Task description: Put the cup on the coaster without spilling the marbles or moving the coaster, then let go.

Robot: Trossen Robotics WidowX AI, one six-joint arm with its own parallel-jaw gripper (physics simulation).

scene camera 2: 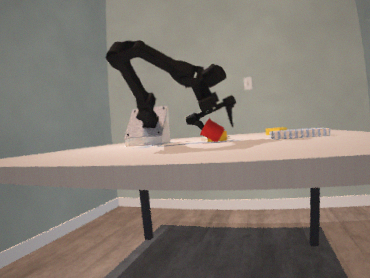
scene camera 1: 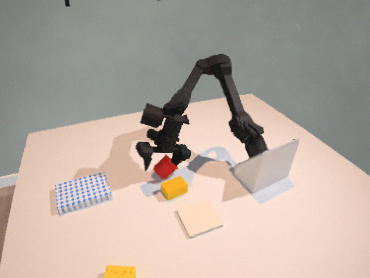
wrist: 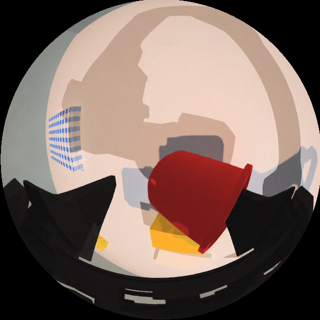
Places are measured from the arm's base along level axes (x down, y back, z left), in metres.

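Pixels of known places: gripper, fingertip midpoint: [scene camera 2: 221, 132] [scene camera 1: 157, 170]; arm's base, link origin: [scene camera 2: 150, 122] [scene camera 1: 259, 154].
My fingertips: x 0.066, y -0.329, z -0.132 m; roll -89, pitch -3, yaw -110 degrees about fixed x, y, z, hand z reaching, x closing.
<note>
For each thing: its middle in the pictures, then the offset to it from my fingertips.
- red cup, body centre: [scene camera 1: 165, 167] [scene camera 2: 212, 131] dx -0.006, dy +0.029, dz +0.000 m
- pale square coaster, body centre: [scene camera 1: 199, 217] dx +0.027, dy +0.057, dz +0.221 m
- yellow block, body centre: [scene camera 1: 174, 187] [scene camera 2: 217, 136] dx +0.015, dy +0.029, dz +0.087 m
- blue-and-white checked block, body centre: [scene camera 2: 298, 133] [scene camera 1: 82, 191] dx +0.021, dy -0.264, dz -0.014 m
- yellow sponge, body centre: [scene camera 2: 276, 131] dx +0.018, dy -0.220, dz +0.352 m
The red cup [scene camera 1: 165, 167] [scene camera 2: 212, 130] [wrist: 192, 192] is tipped steeply to one side, beside the yellow block. In the wrist view its rim points to the lower right, against or very near the right finger. Its inside and the marbles do not show. My gripper [scene camera 1: 160, 166] [scene camera 2: 217, 126] [wrist: 166, 183] is open, low over the table, with its fingers spread on either side of the cup and not closed on it. The cup hides part of one finger. The pale square coaster [scene camera 1: 199, 218] [wrist: 185, 260] lies flat, apart from the cup, on the far side of the yellow block.
The yellow block [scene camera 1: 174, 188] [scene camera 2: 224, 136] [wrist: 172, 239] sits between cup and coaster. A blue-and-white checked block [scene camera 1: 84, 192] [scene camera 2: 300, 133] [wrist: 66, 137] and a yellow sponge [scene camera 1: 120, 272] [scene camera 2: 276, 130] [wrist: 102, 243] lie farther off. A pale angled panel [scene camera 1: 270, 167] stands by the arm's base.
</note>
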